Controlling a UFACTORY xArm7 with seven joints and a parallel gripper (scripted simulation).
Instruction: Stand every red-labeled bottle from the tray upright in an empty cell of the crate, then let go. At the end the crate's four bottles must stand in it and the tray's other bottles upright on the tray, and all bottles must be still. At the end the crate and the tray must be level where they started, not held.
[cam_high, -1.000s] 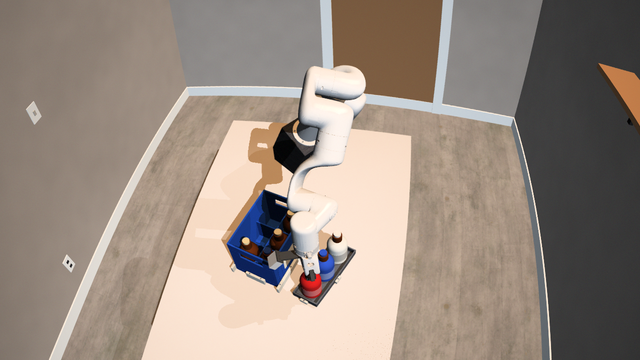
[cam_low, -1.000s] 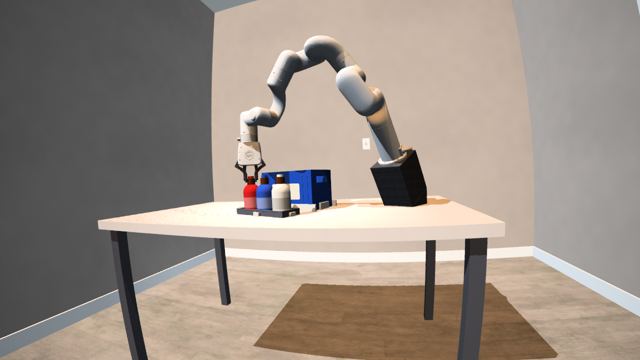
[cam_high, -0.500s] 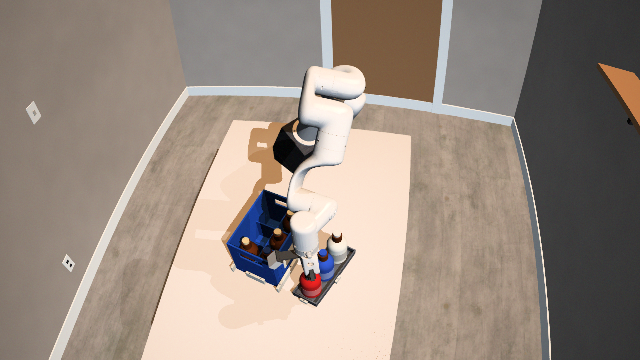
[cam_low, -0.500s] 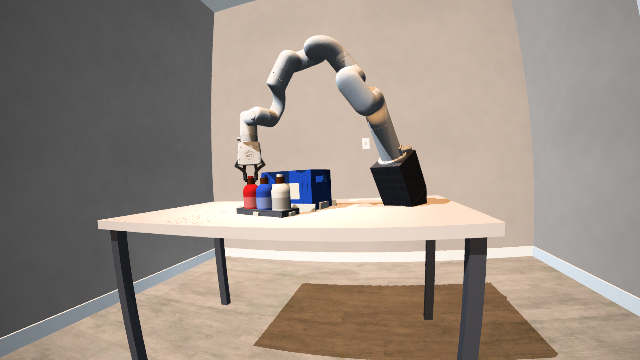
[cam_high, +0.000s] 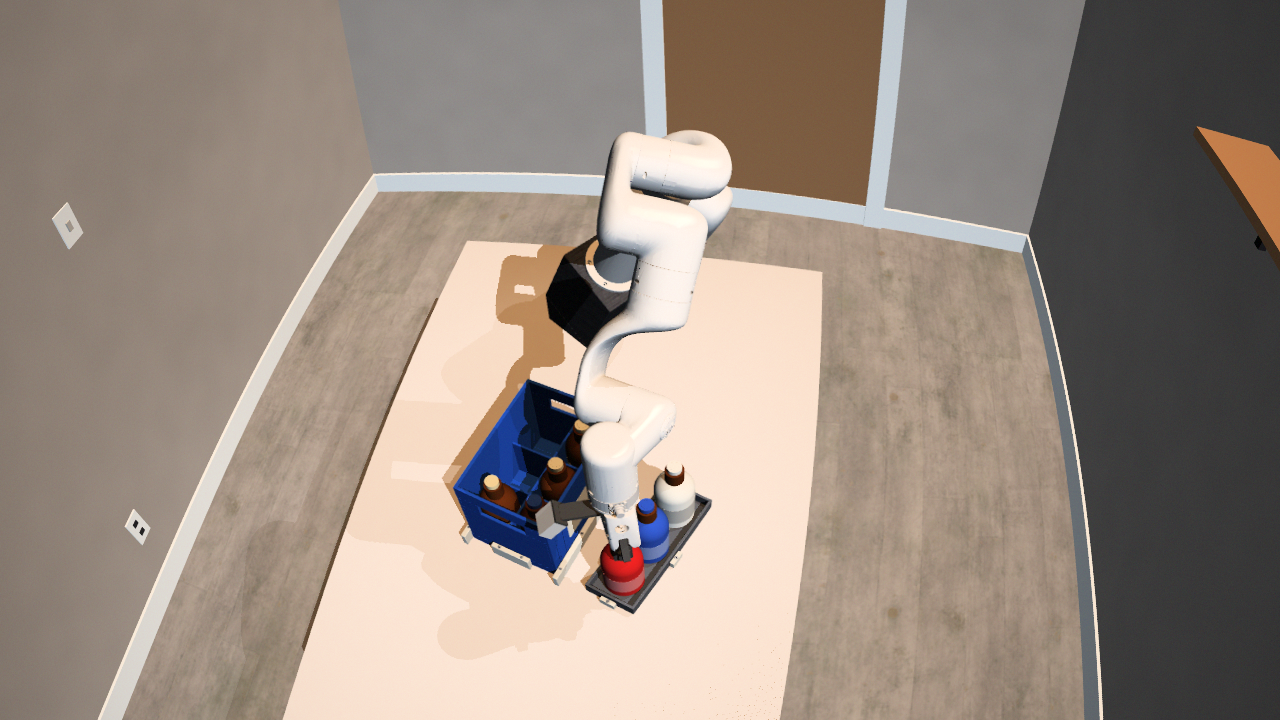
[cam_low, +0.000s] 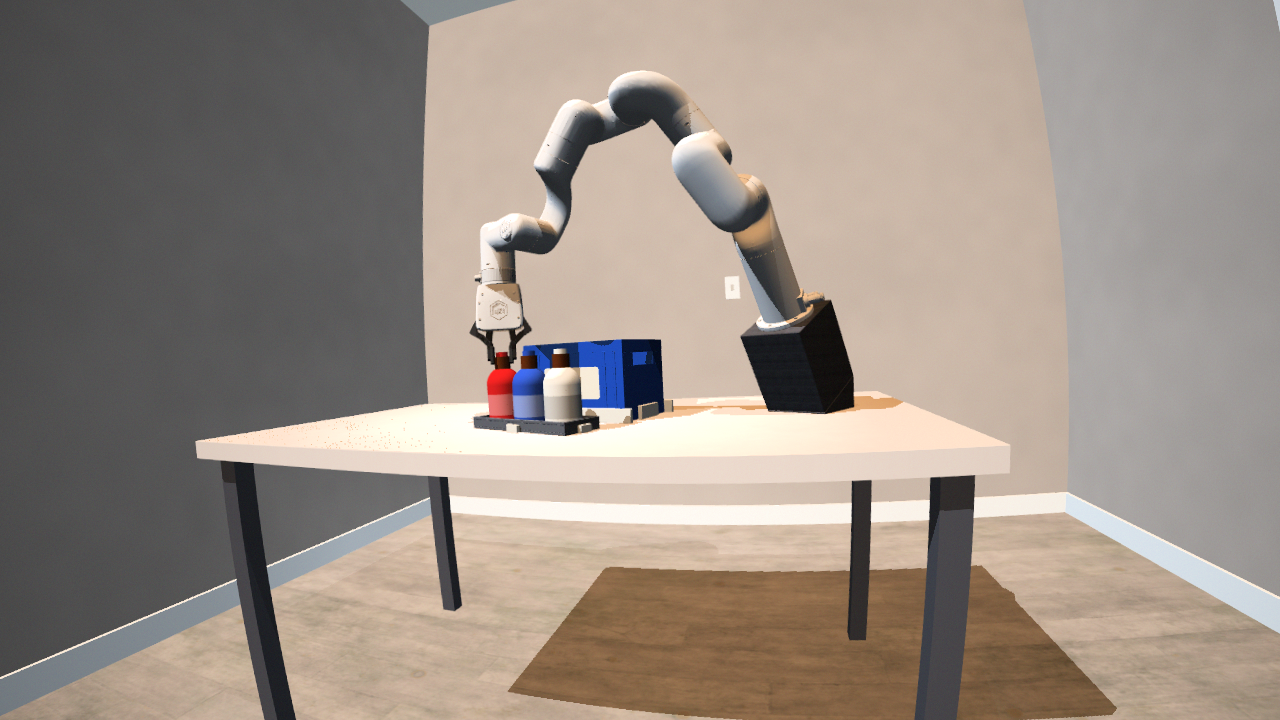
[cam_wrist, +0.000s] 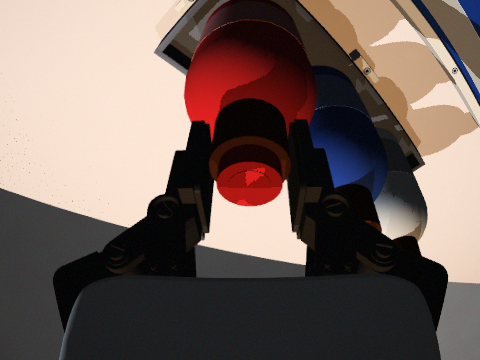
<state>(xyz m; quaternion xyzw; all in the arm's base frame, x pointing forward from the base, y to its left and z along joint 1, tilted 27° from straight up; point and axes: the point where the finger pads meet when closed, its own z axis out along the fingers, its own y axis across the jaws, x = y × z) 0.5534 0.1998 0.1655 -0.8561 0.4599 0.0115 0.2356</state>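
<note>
My gripper is now 7 cm above the red-labeled bottle. The rest, counted from my hand: white-labeled bottle: 17 cm behind, 3 cm to the left, 7 cm below; blue-labeled bottle: 8 cm behind, 1 cm to the left, 7 cm below; tray: 9 cm behind, 1 cm to the left, 14 cm below.
</note>
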